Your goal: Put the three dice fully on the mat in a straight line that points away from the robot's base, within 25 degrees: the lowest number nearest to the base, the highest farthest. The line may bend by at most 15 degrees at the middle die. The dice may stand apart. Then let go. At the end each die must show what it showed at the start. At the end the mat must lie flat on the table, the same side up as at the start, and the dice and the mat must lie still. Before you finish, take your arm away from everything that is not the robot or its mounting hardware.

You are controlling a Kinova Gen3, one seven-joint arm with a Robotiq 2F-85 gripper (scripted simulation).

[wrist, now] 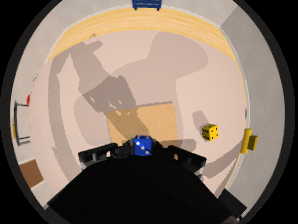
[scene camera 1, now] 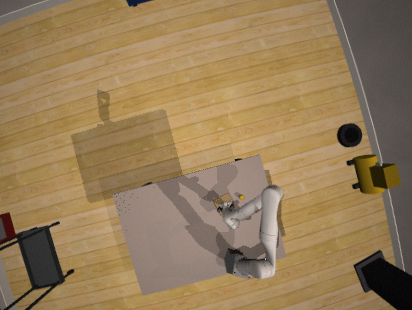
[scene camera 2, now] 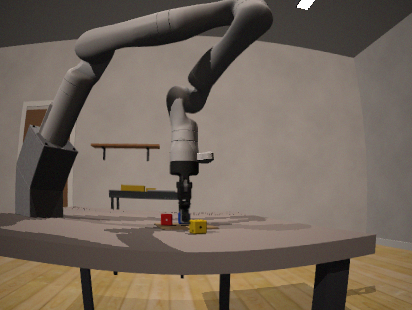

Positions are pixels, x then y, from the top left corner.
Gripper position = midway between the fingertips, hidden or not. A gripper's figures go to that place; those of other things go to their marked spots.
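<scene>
I see my gripper (wrist: 143, 143), which is 17 cm from the lens. A tan mat (wrist: 159, 121) is in view as well, and the mat is also 17 cm from the lens.
</scene>
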